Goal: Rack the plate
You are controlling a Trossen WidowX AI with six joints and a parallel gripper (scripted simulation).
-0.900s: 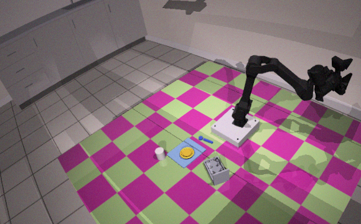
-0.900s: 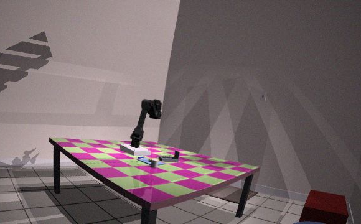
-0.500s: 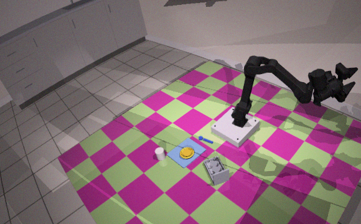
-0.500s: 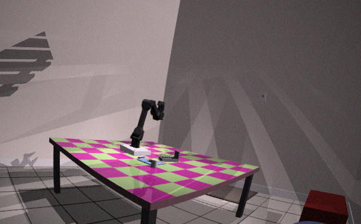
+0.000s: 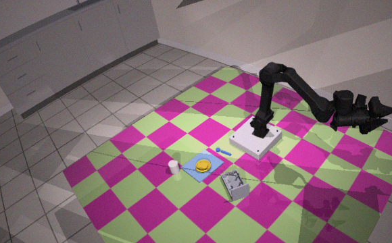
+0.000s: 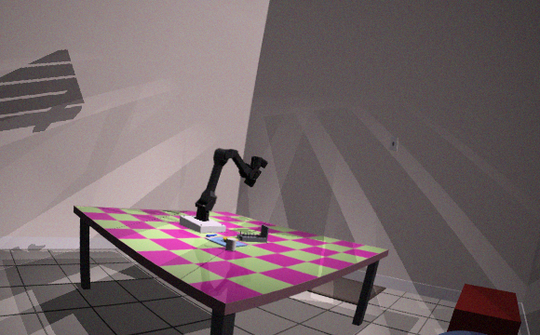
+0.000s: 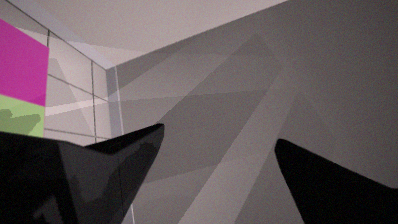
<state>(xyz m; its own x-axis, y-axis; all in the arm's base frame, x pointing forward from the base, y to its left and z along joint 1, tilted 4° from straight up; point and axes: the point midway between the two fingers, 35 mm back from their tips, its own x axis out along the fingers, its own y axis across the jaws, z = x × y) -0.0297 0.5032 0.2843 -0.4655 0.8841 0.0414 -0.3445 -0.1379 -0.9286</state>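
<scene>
My gripper tip is 660 mm to the left of the yellow plate, 320 mm short of it and 320 mm above it. The rest, counted from my gripper tip: white cup (760 mm to the right, 400 mm ahead, 310 mm below); blue spoon (650 mm to the right, 330 mm below, 190 mm ahead); grey dish rack (480 mm to the right, 330 mm ahead, 310 mm below).
</scene>
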